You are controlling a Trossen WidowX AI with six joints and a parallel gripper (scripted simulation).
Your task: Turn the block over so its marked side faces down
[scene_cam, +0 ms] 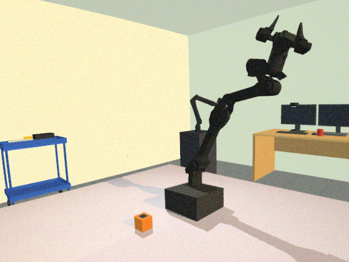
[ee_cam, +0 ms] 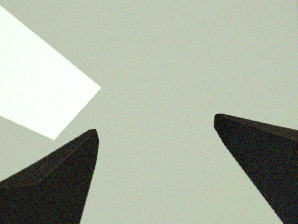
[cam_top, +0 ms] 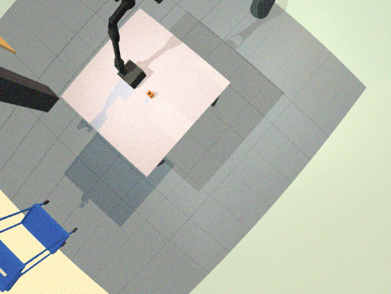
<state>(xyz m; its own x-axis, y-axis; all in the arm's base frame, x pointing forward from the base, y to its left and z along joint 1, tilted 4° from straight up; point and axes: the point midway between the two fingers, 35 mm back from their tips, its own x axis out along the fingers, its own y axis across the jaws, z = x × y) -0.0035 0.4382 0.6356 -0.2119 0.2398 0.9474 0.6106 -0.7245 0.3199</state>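
Now: the orange block 38 cm ahead of my gripper tip, 40 cm to the right of it and 74 cm below it.
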